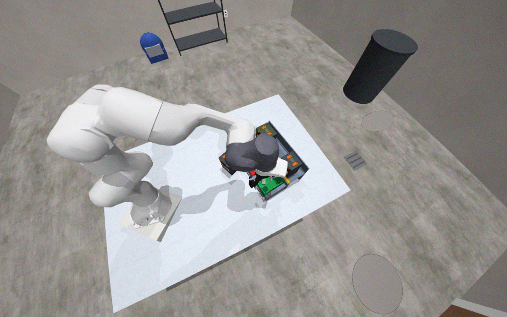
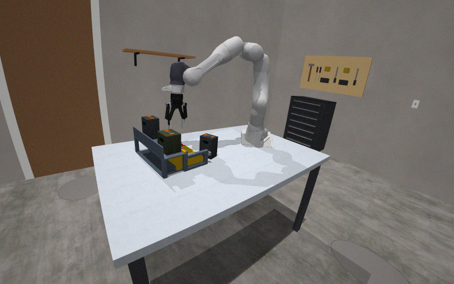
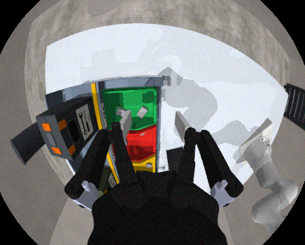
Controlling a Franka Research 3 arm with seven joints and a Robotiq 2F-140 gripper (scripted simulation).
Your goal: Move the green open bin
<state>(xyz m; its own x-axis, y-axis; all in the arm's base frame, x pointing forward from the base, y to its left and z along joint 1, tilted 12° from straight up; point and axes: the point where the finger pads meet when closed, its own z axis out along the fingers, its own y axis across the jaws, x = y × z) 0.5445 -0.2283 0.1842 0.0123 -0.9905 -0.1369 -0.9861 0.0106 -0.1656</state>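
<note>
Now: the green open bin 110 mm below my hand, 80 mm ahead of it and 10 mm to the left of it. Also, from my hand: red bin (120 mm to the left, 110 mm below, 70 mm ahead); then black box (170 mm ahead, 10 mm above); then yellow bin (230 mm to the left, 110 mm below, 70 mm ahead).
</note>
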